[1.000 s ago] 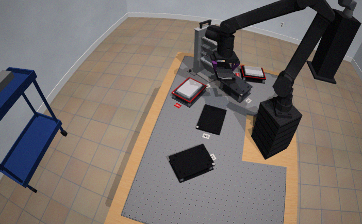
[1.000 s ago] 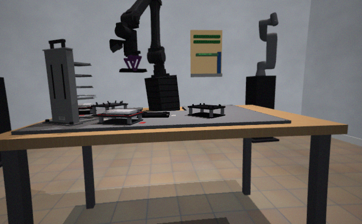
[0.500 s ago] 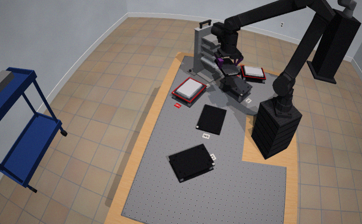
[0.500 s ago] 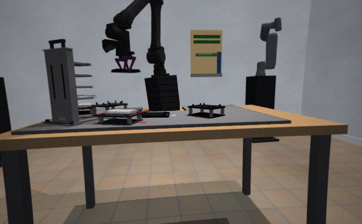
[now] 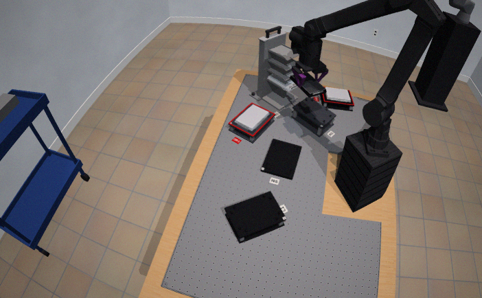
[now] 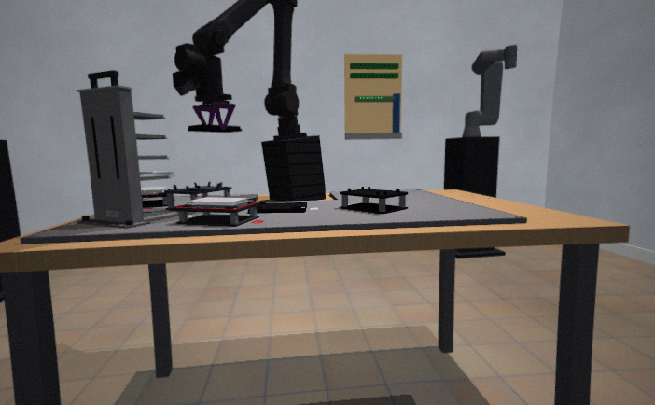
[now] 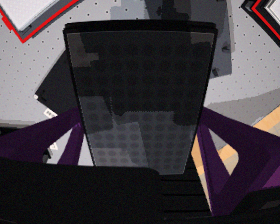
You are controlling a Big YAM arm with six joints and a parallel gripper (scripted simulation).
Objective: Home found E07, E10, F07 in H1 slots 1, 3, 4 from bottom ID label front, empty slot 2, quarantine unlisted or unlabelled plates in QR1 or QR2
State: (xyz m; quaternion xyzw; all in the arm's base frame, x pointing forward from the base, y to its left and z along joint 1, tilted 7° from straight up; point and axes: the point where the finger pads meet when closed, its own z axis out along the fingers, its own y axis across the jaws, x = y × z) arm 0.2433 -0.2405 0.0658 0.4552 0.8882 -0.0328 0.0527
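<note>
My gripper is now 19 cm above the regrip nest, 7 cm to the left of it and 6 cm past it. Round my hand: RG label 25 cm below, 14 cm behind; H1 deck label 25 cm below, 11 cm ahead, 7 cm to the right; dark plate right at my hand.
</note>
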